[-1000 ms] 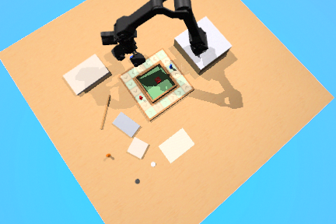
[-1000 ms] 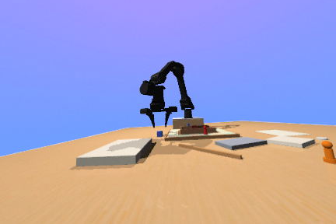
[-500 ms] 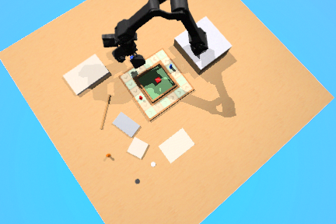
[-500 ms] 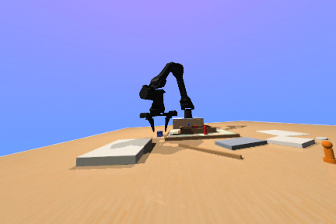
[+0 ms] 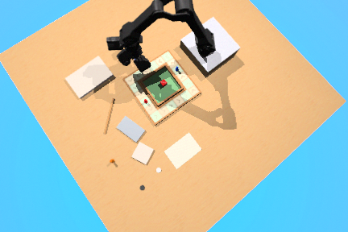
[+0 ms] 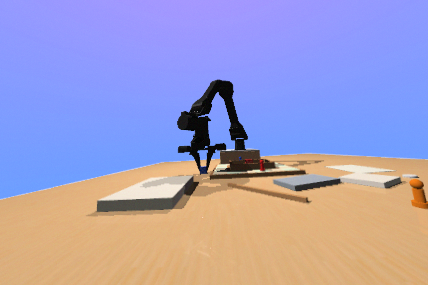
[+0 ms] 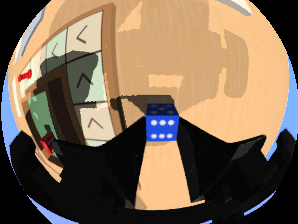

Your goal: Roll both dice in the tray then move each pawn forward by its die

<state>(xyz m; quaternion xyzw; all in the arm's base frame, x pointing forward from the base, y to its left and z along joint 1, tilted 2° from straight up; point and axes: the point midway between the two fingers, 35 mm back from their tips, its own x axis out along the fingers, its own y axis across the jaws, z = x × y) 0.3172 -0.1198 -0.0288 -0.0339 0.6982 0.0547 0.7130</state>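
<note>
Right now the red pawn is 220 mm to the left of my gripper tip, 50 mm ahead of it and 20 mm above it. From my gripper tip the other things lie so: green tray (170 mm to the left, 50 mm behind); white slab (250 mm ahead, 30 mm to the right); blue pawn (160 mm behind, 130 mm to the left, 20 mm above).
</note>
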